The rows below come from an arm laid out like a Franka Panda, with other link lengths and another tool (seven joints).
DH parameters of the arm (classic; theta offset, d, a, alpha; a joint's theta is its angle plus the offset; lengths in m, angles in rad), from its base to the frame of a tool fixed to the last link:
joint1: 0 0.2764 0 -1.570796
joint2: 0 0 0 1.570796
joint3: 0 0.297 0.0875 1.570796
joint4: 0 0 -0.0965 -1.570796
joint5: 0 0.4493 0 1.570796
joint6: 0 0 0.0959 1.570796
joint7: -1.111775 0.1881 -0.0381 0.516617
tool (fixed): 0 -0.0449 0 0
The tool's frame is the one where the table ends.
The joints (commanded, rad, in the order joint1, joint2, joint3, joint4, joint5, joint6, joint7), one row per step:
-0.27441, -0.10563, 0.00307, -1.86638, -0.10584, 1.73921, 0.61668
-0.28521, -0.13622, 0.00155, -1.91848, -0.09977, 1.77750, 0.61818
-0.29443, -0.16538, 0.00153, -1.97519, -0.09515, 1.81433, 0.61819
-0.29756, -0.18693, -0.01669, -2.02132, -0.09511, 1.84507, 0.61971
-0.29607, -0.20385, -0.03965, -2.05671, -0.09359, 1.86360, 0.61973
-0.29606, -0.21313, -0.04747, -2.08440, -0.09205, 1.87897, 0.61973
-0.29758, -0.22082, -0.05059, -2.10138, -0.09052, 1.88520, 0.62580
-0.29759, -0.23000, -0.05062, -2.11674, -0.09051, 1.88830, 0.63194
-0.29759, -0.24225, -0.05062, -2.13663, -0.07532, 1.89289, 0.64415
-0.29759, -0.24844, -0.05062, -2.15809, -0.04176, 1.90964, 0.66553
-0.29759, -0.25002, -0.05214, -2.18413, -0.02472, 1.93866, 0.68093
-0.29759, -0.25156, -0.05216, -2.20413, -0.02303, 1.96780, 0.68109
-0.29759, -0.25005, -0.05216, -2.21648, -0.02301, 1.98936, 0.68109
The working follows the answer.
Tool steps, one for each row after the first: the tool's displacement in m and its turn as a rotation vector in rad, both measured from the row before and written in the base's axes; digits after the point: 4 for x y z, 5 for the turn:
-0.0087, -0.0037, -0.0075, 0.00198, -0.01796, -0.01116
-0.0090, -0.0019, -0.0110, 0.00246, -0.01023, -0.00679
-0.0104, -0.0094, -0.0103, 0.00211, -0.00709, -0.01974
-0.0102, -0.0093, -0.0084, 0.00655, -0.00205, -0.01969
-0.0054, -0.0024, -0.0087, 0.00473, 0.00170, -0.00661
-0.0042, -0.0008, -0.0045, 0.00345, 0.00159, -0.01042
-0.0035, 0.0015, -0.0029, 0.00144, 0.00229, -0.00576
-0.0042, 0.0038, -0.0042, 0.01504, -0.00297, -0.01642
-0.0020, 0.0056, -0.0082, 0.02965, -0.01310, -0.03130
-0.0015, 0.0024, -0.0115, 0.01419, -0.01019, -0.02187
-0.0001, 0.0004, -0.0077, -0.00184, -0.01068, -0.00027
0.0005, 0.0000, -0.0057, -0.00250, -0.00728, 0.00033

Tool pose at each row, in the base's axes (x y z in m, rotation vector in rad; rounded; the steps above come from the unrounded poses):
0.5505, -0.2067, 0.4450, -2.69578, -0.30384, 0.16510
0.5417, -0.2104, 0.4375, -2.69780, -0.29414, 0.13730
0.5327, -0.2123, 0.4265, -2.69756, -0.28801, 0.12110
0.5222, -0.2217, 0.4161, -2.69852, -0.26343, 0.10537
0.5121, -0.2309, 0.4077, -2.69421, -0.23736, 0.09575
0.5066, -0.2333, 0.3990, -2.68993, -0.22788, 0.09538
0.5025, -0.2341, 0.3946, -2.68723, -0.21332, 0.09387
0.4989, -0.2327, 0.3916, -2.68602, -0.20486, 0.09499
0.4947, -0.2289, 0.3874, -2.67255, -0.18369, 0.08410
0.4927, -0.2233, 0.3792, -2.64602, -0.14610, 0.05360
0.4913, -0.2209, 0.3678, -2.63364, -0.12049, 0.03171
0.4911, -0.2204, 0.3601, -2.63595, -0.12382, 0.01767
0.4916, -0.2205, 0.3544, -2.63871, -0.12679, 0.00834

